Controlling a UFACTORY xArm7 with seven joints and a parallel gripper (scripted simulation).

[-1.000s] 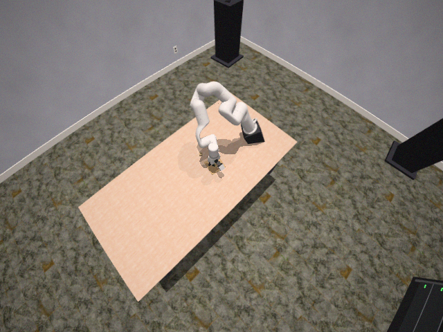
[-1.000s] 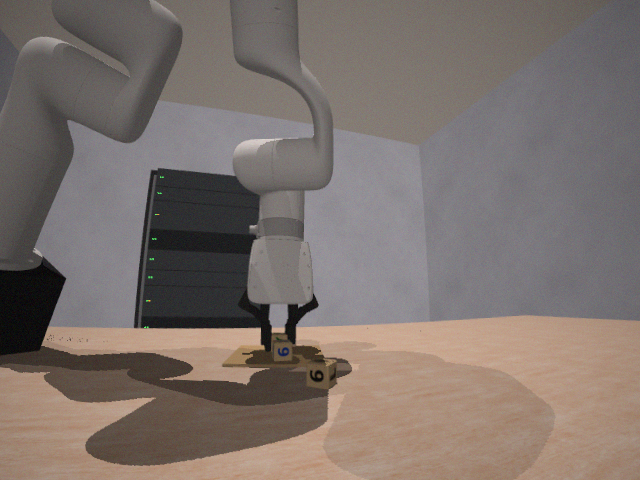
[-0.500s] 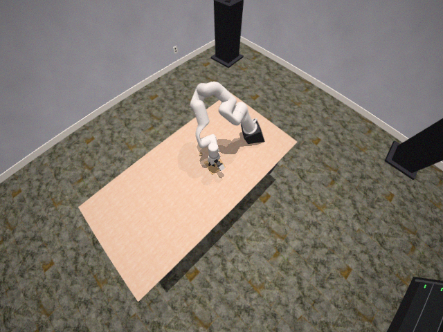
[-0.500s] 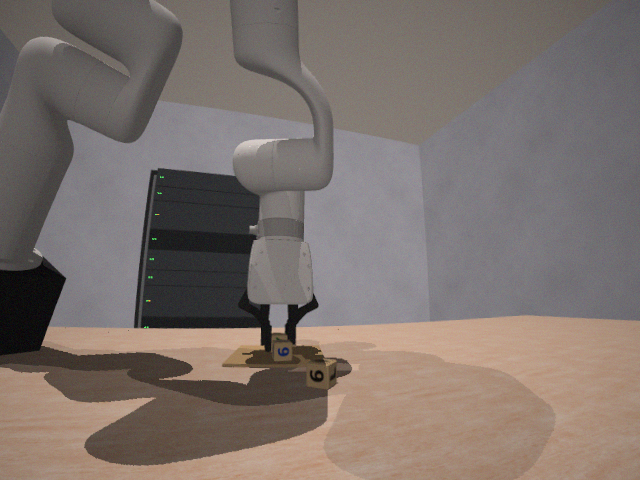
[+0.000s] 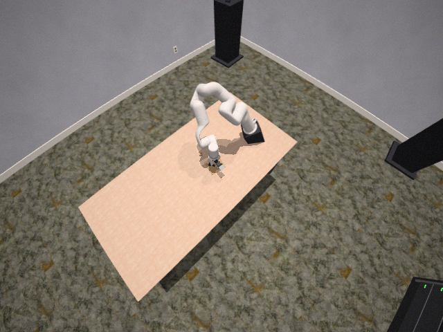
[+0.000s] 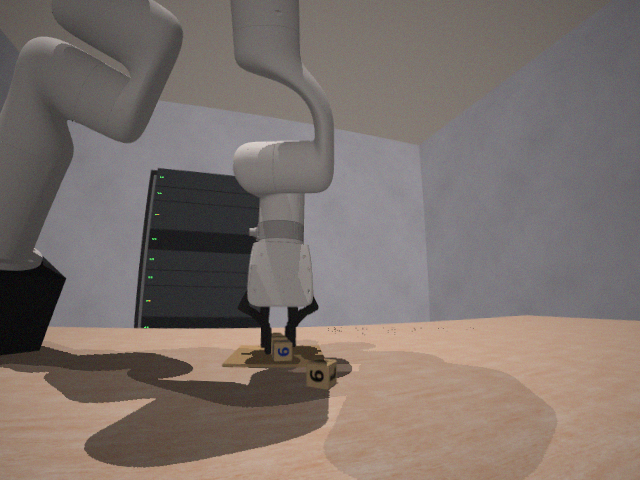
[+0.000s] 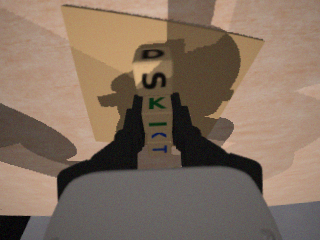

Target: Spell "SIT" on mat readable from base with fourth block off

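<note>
My hand is 1 cm above the wooden block. The rest, counted from my hand: tan mat: 2 cm below.
</note>
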